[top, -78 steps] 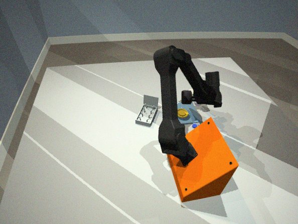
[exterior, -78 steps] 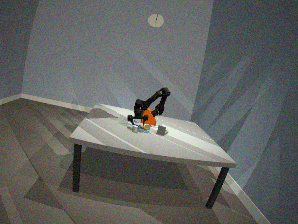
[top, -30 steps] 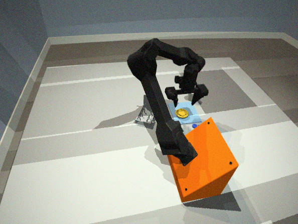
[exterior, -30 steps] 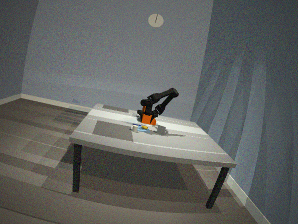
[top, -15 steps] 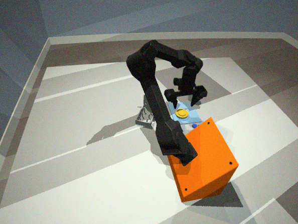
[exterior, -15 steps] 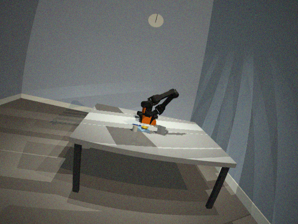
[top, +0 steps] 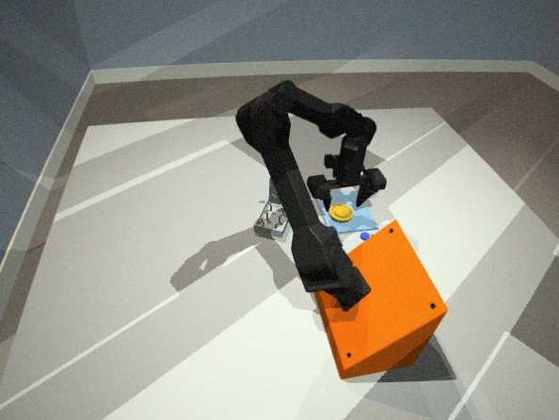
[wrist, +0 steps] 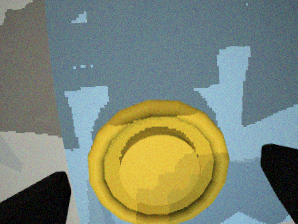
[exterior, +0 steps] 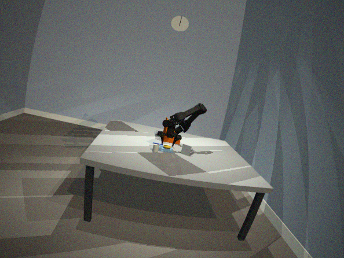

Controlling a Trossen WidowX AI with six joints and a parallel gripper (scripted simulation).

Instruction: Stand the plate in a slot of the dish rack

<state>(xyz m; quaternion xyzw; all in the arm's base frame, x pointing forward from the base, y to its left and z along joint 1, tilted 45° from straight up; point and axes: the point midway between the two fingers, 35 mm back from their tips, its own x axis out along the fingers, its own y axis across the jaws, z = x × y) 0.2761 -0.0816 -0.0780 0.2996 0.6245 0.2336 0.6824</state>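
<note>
The yellow plate lies 1 cm below my gripper tip. Round my gripper tip: blue spoon (9 cm behind, 5 cm to the right, 2 cm below); then beige cup (11 cm ahead, 11 cm to the right); then light blue mat (1 cm ahead, 2 cm to the right, 2 cm below).
</note>
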